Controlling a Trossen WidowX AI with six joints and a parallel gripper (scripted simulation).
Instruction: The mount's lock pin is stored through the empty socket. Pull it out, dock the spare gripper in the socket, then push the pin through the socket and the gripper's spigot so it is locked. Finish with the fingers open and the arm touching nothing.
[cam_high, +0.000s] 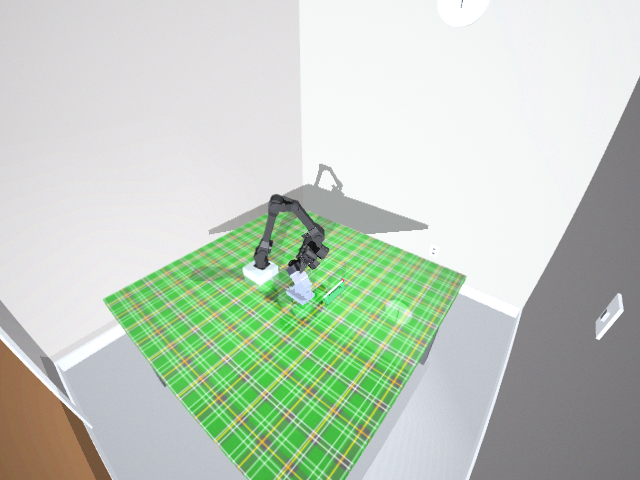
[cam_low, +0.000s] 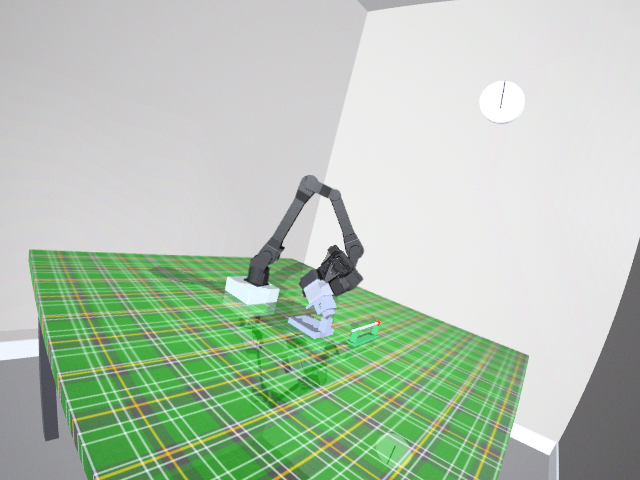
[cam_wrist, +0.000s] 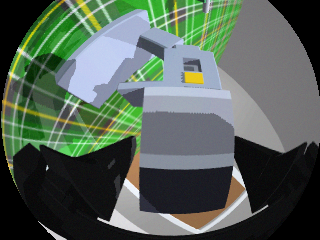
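My gripper tip is 1 cm to the right of the spare gripper, 1 cm short of it and 1 cm above it. From my gripper tip the other things lie so: light grey mount 7 cm below, 3 cm ahead, 1 cm to the left; then green u-shaped cradle 15 cm ahead, 10 cm to the left, 10 cm below.
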